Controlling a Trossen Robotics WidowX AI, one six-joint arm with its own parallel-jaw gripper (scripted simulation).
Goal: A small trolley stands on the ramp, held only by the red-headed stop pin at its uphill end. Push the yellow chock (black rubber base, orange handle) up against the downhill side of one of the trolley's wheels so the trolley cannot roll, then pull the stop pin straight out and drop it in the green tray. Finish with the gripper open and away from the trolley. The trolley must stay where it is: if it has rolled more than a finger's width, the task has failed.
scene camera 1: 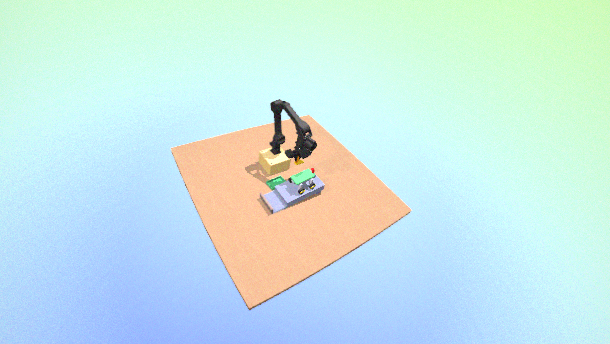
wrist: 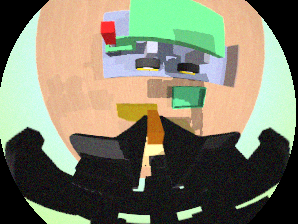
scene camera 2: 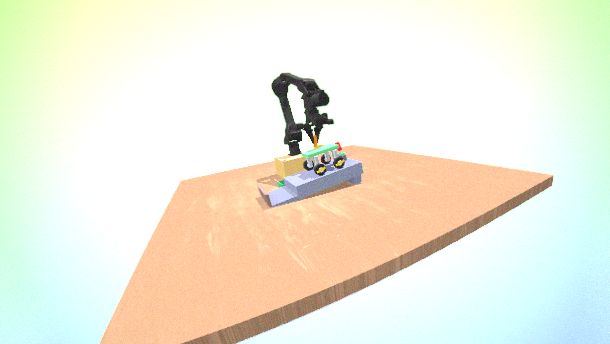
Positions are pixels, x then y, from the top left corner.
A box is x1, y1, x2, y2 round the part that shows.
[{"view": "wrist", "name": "my gripper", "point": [152, 118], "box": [4, 116, 290, 223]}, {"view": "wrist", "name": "yellow chock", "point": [130, 112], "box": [116, 104, 163, 143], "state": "held by my gripper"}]
